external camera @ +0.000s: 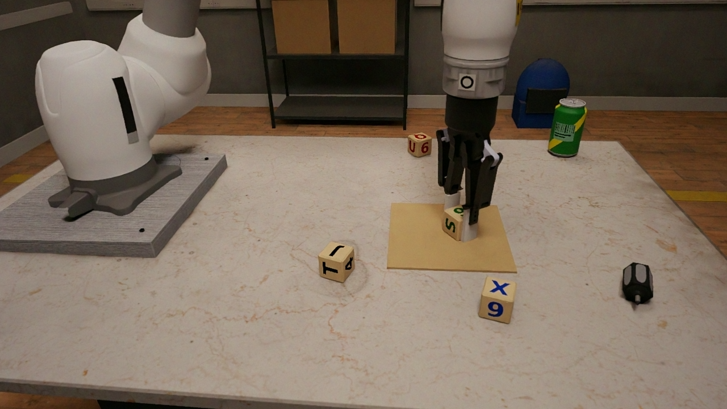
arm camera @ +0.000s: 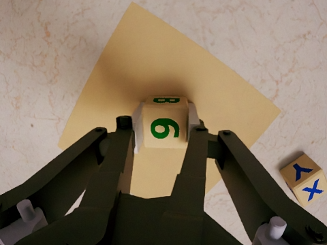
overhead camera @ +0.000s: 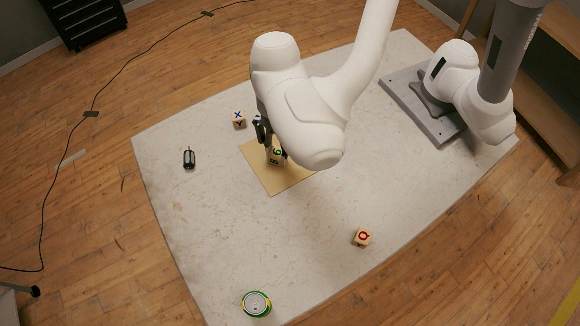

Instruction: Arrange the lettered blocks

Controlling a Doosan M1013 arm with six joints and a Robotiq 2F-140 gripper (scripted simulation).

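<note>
Now: the tan mat 30 mm below my hand, 20 mm behind it and 10 mm to the right of it. Also, from my hand: black tool 260 mm ahead, 100 mm to the right, 20 mm below; then green can 400 mm to the left, 200 mm ahead, 30 mm above.
</note>
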